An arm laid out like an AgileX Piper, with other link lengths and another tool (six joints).
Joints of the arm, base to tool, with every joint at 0 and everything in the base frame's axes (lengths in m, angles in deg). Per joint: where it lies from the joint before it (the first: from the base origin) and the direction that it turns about. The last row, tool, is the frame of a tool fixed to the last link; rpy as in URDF.
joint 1: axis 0 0 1 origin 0 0 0.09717
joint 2: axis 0 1 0 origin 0 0 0
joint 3: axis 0 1 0 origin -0.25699 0 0.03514
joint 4: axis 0.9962 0 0.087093 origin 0.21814 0 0.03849
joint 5: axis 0 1 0 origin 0 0 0
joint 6: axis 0.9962 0 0.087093 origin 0.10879 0 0.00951
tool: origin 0.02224 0 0.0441 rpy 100.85 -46.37 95.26
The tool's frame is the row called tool.
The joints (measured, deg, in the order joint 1, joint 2, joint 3, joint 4, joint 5, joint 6), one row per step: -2.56 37.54 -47.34 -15.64 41.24 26.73; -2.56 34.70 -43.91 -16.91 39.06 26.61; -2.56 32.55 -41.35 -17.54 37.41 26.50; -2.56 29.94 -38.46 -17.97 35.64 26.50; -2.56 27.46 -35.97 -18.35 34.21 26.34; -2.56 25.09 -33.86 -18.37 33.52 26.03
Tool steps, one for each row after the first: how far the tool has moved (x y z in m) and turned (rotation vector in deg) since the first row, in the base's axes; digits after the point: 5 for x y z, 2 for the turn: -0.00749 0.00065 -0.00700 -1.55 -1.41 0.32; -0.01289 0.00157 -0.01257 -2.43 -2.52 0.68; -0.01945 0.00278 -0.01909 -3.04 -3.91 1.09; -0.02569 0.00395 -0.02463 -3.72 -5.20 1.48; -0.03176 0.00493 -0.03029 -4.11 -6.05 1.77
